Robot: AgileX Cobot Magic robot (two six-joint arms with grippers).
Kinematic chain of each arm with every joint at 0, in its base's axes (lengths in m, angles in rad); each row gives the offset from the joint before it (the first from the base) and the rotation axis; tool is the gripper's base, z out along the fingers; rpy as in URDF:
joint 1: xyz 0 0 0.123 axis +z
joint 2: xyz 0 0 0 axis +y
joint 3: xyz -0.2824 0 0.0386 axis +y
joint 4: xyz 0.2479 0 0.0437 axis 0.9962 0 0.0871
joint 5: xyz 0 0 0 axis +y
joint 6: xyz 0.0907 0 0.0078 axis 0.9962 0 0.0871
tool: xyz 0 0 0 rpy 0 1.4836 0
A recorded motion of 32 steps. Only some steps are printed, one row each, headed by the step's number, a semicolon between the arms.
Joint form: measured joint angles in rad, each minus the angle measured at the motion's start. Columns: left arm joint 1, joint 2, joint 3, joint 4, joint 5, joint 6; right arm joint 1, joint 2, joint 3, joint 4, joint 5, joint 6.
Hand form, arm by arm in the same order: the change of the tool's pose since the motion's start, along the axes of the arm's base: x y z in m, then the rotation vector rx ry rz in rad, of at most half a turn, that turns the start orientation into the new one. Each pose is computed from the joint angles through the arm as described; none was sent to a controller.
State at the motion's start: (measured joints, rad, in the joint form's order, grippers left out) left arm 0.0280 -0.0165 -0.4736 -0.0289 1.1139 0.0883; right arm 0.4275 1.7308 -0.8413 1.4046 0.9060 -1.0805
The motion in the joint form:
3: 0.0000 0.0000 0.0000 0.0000 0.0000 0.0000; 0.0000 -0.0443 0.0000 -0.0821 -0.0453 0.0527
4: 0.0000 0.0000 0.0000 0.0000 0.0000 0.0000; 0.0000 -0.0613 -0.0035 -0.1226 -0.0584 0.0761
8: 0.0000 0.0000 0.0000 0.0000 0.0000 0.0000; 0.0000 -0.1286 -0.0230 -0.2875 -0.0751 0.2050
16: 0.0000 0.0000 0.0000 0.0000 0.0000 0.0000; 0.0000 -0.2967 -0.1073 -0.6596 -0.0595 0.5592
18: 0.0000 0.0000 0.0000 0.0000 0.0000 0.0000; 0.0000 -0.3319 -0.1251 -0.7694 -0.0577 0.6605
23: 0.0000 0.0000 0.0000 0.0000 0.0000 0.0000; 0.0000 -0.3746 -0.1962 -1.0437 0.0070 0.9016
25: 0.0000 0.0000 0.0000 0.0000 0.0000 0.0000; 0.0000 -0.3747 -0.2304 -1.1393 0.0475 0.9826
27: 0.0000 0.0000 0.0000 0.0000 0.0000 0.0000; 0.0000 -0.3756 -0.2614 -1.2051 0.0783 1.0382
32: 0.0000 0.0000 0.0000 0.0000 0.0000 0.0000; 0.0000 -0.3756 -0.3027 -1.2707 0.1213 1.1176
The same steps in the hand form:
3: 0.0000 0.0000 0.0000 0.0000 0.0000 0.0000; -0.0022 -0.0051 0.0075 -0.0595 -0.0422 -0.0033
4: 0.0000 0.0000 0.0000 0.0000 0.0000 0.0000; -0.0029 -0.0071 0.0109 -0.0840 -0.0612 0.0011
8: 0.0000 0.0000 0.0000 0.0000 0.0000 0.0000; -0.0071 -0.0145 0.0270 -0.1665 -0.1032 0.0135
16: 0.0000 0.0000 0.0000 0.0000 0.0000 0.0000; -0.0155 -0.0339 0.0793 -0.3277 -0.2034 -0.0456
18: 0.0000 0.0000 0.0000 0.0000 0.0000 0.0000; -0.0171 -0.0410 0.0894 -0.3847 -0.2265 -0.0824
23: 0.0000 0.0000 0.0000 0.0000 0.0000 0.0000; -0.0161 -0.0571 0.1105 -0.5455 -0.2495 -0.1638
25: 0.0000 0.0000 0.0000 0.0000 0.0000 0.0000; -0.0136 -0.0625 0.1168 -0.6117 -0.2463 -0.1941
27: 0.0000 0.0000 0.0000 0.0000 0.0000 0.0000; -0.0115 -0.0664 0.1238 -0.6551 -0.2500 -0.2220
32: 0.0000 0.0000 0.0000 0.0000 0.0000 0.0000; -0.0093 -0.0705 0.1333 -0.6956 -0.2381 -0.2716

